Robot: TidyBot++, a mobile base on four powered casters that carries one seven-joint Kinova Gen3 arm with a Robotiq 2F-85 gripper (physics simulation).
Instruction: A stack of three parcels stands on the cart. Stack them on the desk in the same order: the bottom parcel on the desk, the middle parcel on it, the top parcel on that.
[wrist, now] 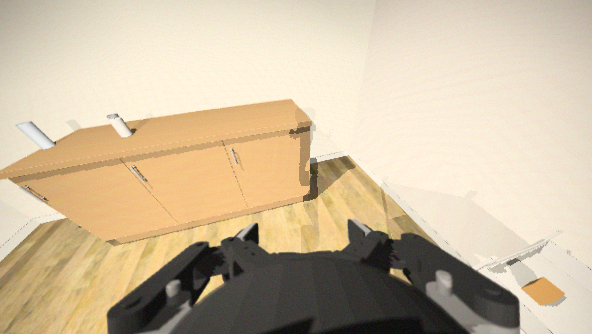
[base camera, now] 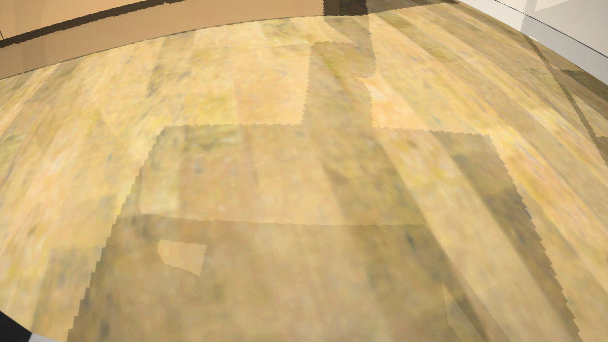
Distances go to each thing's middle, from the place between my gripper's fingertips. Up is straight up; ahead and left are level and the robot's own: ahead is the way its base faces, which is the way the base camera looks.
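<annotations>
For the orange-brown parcel [wrist: 541, 290], position of my hand: 49 cm above it, 76 cm to the left of it, 2 cm short of it.
</annotations>
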